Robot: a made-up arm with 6 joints. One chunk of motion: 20 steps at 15 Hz.
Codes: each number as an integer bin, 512 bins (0 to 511) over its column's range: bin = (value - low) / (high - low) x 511, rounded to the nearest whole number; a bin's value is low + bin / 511 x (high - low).
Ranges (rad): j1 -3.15..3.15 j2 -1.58..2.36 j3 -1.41..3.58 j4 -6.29..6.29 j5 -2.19..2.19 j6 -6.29..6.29
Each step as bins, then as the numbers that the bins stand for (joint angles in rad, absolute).
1 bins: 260 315 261 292 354 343
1 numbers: 0.0555 0.8488 1.1387 0.8986 0.8443 2.1541
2 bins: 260 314 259 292 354 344
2 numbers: 0.0555 0.8411 1.1192 0.8986 0.8443 2.1787
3 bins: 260 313 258 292 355 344
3 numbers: 0.0555 0.8333 1.1094 0.8986 0.8529 2.1787
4 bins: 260 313 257 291 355 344
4 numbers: 0.0555 0.8333 1.0996 0.8740 0.8529 2.1787
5 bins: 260 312 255 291 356 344
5 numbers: 0.0555 0.8256 1.0801 0.8740 0.8614 2.1787
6 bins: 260 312 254 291 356 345
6 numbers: 0.0555 0.8256 1.0704 0.8740 0.8614 2.2033
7 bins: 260 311 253 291 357 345
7 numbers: 0.0555 0.8179 1.0606 0.8740 0.8700 2.2033
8 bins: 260 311 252 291 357 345
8 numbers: 0.0555 0.8179 1.0508 0.8740 0.8700 2.2033
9 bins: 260 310 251 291 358 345
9 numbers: 0.0555 0.8102 1.0411 0.8740 0.8786 2.2033
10 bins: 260 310 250 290 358 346
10 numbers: 0.0555 0.8102 1.0313 0.8493 0.8786 2.2280
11 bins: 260 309 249 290 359 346
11 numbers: 0.0555 0.8025 1.0215 0.8493 0.8871 2.2280
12 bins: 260 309 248 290 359 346
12 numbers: 0.0555 0.8025 1.0118 0.8493 0.8871 2.2280
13 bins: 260 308 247 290 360 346
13 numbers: 0.0555 0.7948 1.0020 0.8493 0.8957 2.2280
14 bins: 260 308 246 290 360 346
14 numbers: 0.0555 0.7948 0.9922 0.8493 0.8957 2.2280
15 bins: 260 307 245 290 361 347
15 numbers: 0.0555 0.7871 0.9825 0.8493 0.9043 2.2526
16 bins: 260 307 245 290 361 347
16 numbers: 0.0555 0.7871 0.9825 0.8493 0.9043 2.2526
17 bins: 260 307 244 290 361 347
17 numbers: 0.0555 0.7871 0.9727 0.8493 0.9043 2.2526
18 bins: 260 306 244 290 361 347
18 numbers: 0.0555 0.7794 0.9727 0.8493 0.9043 2.2526
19 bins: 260 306 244 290 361 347
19 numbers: 0.0555 0.7794 0.9727 0.8493 0.9043 2.2526
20 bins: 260 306 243 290 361 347
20 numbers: 0.0555 0.7794 0.9629 0.8493 0.9043 2.2526
